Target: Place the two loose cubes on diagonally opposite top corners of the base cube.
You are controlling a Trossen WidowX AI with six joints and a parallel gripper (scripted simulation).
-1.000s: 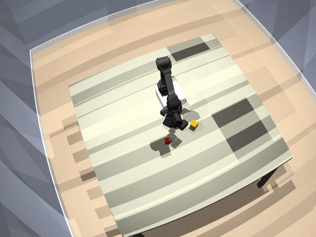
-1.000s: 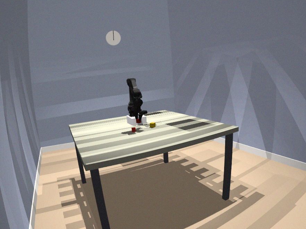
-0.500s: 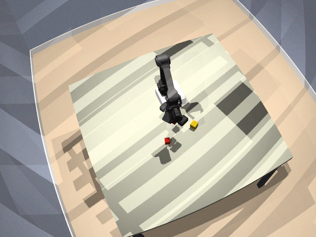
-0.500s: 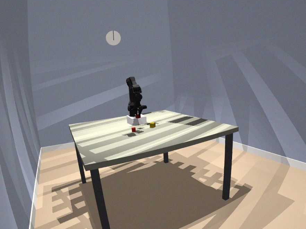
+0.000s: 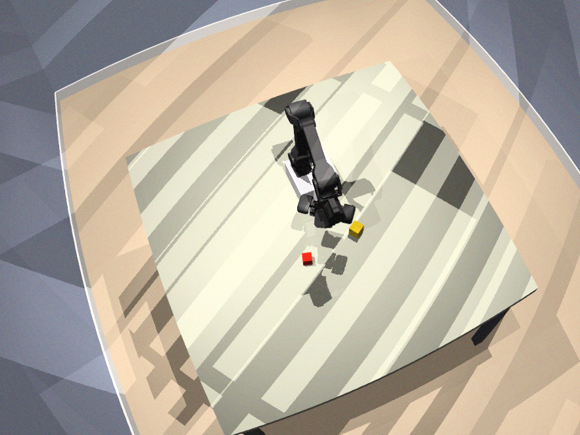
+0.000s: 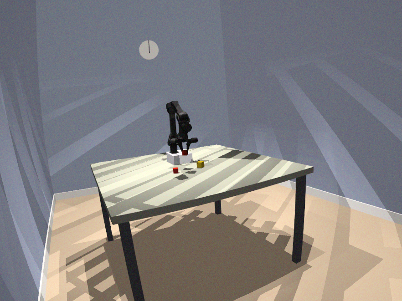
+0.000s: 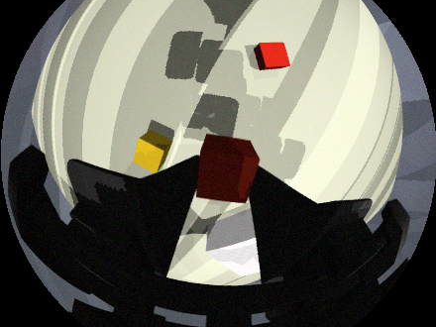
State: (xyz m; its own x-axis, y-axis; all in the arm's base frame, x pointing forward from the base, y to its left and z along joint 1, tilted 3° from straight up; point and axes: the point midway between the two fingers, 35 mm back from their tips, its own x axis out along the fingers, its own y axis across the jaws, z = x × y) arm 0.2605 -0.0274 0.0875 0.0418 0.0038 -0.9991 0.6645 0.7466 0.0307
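Now: gripper tip 30 mm short of the yellow cube, 100 mm to the right of it and 100 mm above it.
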